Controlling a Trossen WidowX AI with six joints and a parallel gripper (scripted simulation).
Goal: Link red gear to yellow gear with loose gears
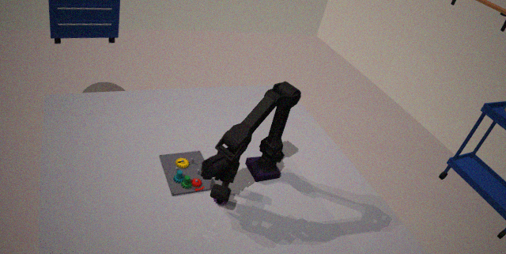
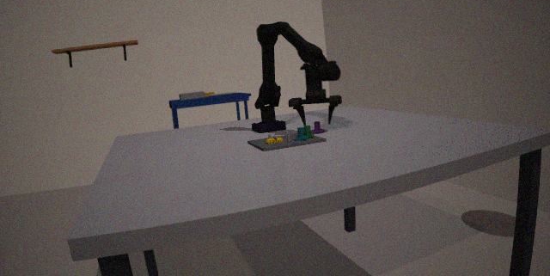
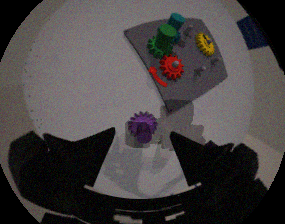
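Right now the teal gear is 120 mm to the right of my gripper tip and 120 mm ahead of it. Round my gripper tip: red gear 90 mm to the right, 60 mm ahead, 10 mm below; then red arrow 60 mm to the right, 60 mm ahead, 20 mm below; then purple gear 10 mm below.
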